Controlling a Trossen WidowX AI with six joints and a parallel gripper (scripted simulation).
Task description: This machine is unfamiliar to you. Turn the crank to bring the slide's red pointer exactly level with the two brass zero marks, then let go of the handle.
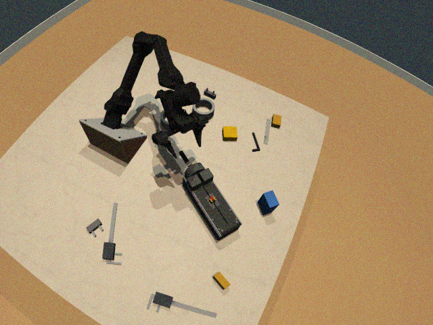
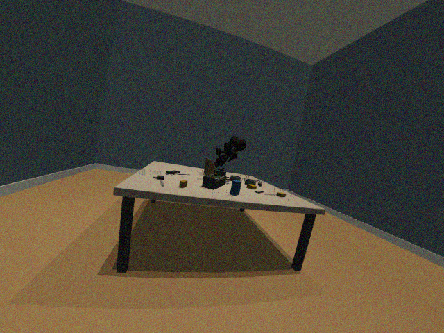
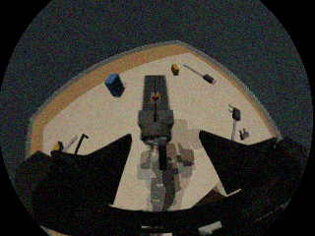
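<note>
The crank handle is 20 mm behind my gripper tip, 20 mm to the left of it and 80 mm below it. The rest, counted from my gripper tip: yellow block (80 mm ahead, 260 mm to the left, 180 mm below); red pointer (130 mm ahead, 80 mm to the right, 110 mm below); blue cube (330 mm ahead, 150 mm below).
</note>
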